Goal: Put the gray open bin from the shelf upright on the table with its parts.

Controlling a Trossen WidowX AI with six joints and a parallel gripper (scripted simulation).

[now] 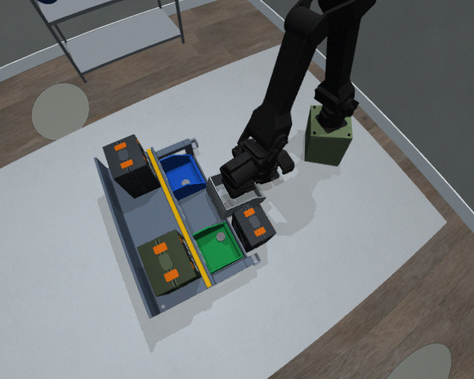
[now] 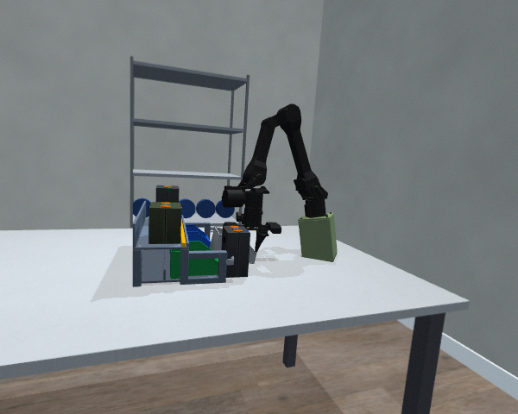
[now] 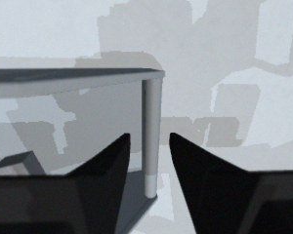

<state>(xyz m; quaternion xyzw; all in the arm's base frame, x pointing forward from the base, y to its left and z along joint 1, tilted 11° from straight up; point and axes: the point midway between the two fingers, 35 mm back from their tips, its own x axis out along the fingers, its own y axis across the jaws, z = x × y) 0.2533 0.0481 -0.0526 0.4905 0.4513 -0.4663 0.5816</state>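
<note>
Right now my hand is 6 cm short of the gray open bin and 1 cm above it. Also, from my hand: yellow rail 23 cm ahead, 2 cm to the left, 5 cm above; blue bin 20 cm ahead, 10 cm to the right, 1 cm below; green bin 19 cm ahead, 12 cm to the left, 1 cm below.
</note>
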